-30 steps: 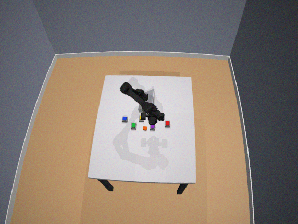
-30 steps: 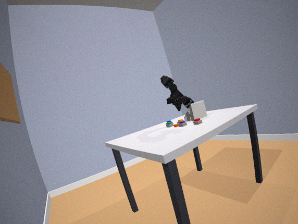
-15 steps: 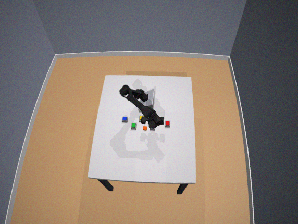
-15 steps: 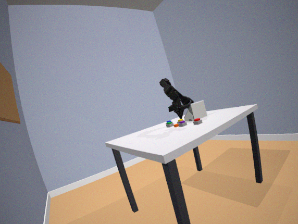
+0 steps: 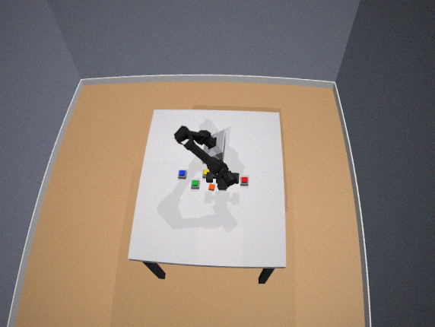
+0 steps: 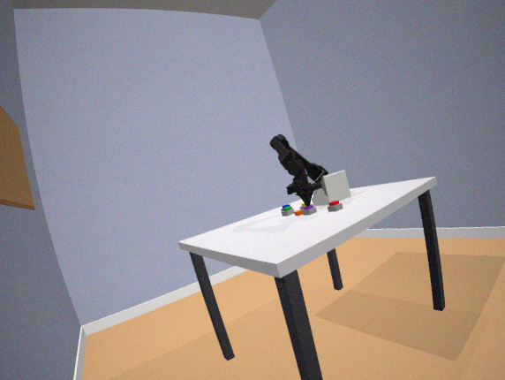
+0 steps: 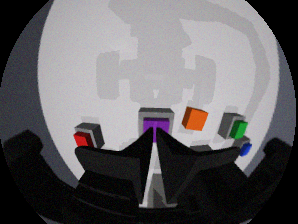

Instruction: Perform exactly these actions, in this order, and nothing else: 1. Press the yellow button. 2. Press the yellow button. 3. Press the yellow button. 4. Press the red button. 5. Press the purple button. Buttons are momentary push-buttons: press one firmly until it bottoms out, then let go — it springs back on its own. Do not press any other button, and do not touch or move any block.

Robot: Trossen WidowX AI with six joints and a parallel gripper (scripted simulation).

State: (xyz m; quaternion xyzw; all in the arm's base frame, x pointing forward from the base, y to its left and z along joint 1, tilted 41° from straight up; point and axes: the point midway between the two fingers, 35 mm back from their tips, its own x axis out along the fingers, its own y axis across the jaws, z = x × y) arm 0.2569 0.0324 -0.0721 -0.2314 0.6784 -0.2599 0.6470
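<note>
My gripper tip is 1 cm above the purple button. Also, from my gripper tip: yellow button (8 cm behind, 10 cm to the right); then orange block (1 cm ahead, 7 cm to the right, 3 cm below); then red button (4 cm behind, 13 cm to the left).
</note>
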